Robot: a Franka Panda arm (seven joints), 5 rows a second.
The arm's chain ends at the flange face. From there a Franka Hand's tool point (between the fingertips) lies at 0.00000 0.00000 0.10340 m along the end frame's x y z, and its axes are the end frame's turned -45 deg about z.
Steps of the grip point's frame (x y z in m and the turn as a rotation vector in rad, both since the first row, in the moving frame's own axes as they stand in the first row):
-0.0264, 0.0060, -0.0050, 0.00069, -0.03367, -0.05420
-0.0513, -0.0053, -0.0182, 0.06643, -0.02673, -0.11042
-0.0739, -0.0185, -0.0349, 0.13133, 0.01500, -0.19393
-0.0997, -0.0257, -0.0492, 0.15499, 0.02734, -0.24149
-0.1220, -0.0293, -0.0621, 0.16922, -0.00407, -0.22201
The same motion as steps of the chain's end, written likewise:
-0.0120, 0.0204, -0.0049, -0.02332, -0.02430, -0.05420
-0.0331, 0.0350, -0.0179, 0.02807, -0.06587, -0.11042
-0.0559, 0.0490, -0.0340, 0.10347, -0.08226, -0.19393
-0.0779, 0.0644, -0.0479, 0.12893, -0.09026, -0.24149
-0.0931, 0.0761, -0.0606, 0.11678, -0.12253, -0.22201

